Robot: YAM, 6 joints.
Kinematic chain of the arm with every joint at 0, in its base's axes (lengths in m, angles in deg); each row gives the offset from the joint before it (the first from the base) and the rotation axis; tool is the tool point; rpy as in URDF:
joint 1: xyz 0 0 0.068 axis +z
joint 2: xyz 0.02 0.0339 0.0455 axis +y
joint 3: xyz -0.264 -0.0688 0 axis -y
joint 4: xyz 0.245 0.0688 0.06 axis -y
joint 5: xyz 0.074 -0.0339 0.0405 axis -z
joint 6: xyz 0.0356 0 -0.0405 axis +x
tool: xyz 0 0 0 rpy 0 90 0
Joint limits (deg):
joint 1: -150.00..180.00
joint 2: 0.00..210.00
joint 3: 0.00..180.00
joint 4: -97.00..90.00
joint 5: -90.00..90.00
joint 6: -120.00..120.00
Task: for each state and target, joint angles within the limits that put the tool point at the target. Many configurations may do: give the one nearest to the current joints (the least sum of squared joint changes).
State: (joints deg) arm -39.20 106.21 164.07 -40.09 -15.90 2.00
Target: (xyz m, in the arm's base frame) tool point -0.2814 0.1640 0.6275
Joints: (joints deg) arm -29.19 59.00 177.77 -7.74 -9.57 2.00
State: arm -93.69 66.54 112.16 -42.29 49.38 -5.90
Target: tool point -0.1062 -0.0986 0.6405
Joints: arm -126.08 75.81 128.97 -29.24 51.27 -5.90
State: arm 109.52 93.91 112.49 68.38 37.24 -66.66
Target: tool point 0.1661 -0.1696 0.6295
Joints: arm 129.06 55.08 134.78 72.36 38.38 -66.66
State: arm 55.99 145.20 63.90 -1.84 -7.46 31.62
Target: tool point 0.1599 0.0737 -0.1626
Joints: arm 24.53 165.10 50.78 -4.50 -1.06 31.62
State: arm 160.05 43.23 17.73 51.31 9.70 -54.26
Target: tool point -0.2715 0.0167 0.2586
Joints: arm 177.37 72.41 30.79 47.58 6.82 -54.26
